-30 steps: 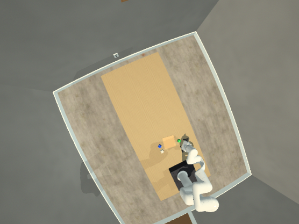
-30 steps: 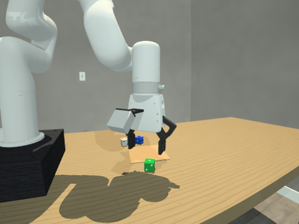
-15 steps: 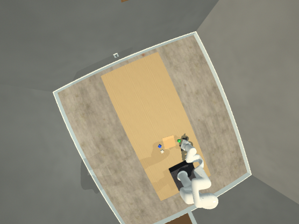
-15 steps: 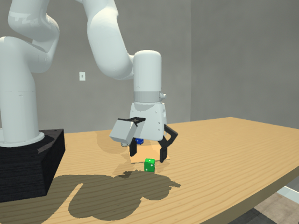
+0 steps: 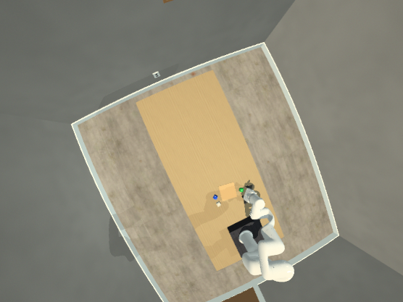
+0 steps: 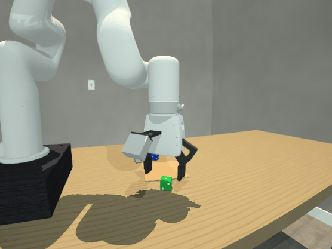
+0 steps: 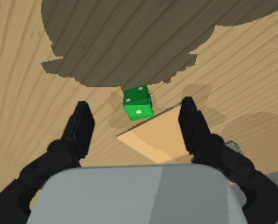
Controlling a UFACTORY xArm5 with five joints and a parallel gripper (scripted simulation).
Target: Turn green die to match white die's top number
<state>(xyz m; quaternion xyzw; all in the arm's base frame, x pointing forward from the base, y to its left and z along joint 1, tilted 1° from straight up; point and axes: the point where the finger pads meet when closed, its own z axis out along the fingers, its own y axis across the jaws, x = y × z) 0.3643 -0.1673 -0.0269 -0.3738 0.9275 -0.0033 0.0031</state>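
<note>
Now: hand 2 cm short of the green die, 2 cm to the right of it and 5 cm above it. The rest, counted from my hand: blue die: 6 cm ahead, 25 cm to the left, 5 cm below; tan mat: 5 cm ahead, 13 cm to the left, 6 cm below; white die: 1 cm behind, 25 cm to the left, 5 cm below.
</note>
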